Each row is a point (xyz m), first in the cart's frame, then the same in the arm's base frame.
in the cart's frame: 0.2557 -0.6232 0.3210
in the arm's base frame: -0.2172 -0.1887 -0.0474
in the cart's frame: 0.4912 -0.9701 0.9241
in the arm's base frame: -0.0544 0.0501 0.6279
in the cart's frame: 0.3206 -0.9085 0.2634
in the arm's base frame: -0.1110 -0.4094 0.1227
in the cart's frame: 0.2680 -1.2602 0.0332
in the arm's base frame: -0.0814 -0.8211 0.2179
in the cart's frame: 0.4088 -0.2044 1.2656
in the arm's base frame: -0.2830 0.7931 0.3032
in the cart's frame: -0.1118 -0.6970 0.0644
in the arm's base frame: -0.5225 -0.4958 -0.1846
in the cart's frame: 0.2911 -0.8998 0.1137
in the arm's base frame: -0.1143 -0.5151 0.0125
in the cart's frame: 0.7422 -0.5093 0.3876
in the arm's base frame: 0.2335 0.0363 -0.0650
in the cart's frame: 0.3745 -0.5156 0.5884
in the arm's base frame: -0.1608 0.0974 0.0628
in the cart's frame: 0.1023 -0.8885 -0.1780
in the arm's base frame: -0.2484 -0.7523 -0.2035
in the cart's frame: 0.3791 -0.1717 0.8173
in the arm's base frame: -0.2362 0.4930 -0.0295
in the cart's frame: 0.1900 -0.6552 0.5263
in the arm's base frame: -0.3142 -0.0793 0.1142
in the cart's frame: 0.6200 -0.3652 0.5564
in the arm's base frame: 0.0676 0.2277 -0.0586
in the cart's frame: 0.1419 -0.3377 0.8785
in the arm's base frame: -0.4600 0.3744 0.1236
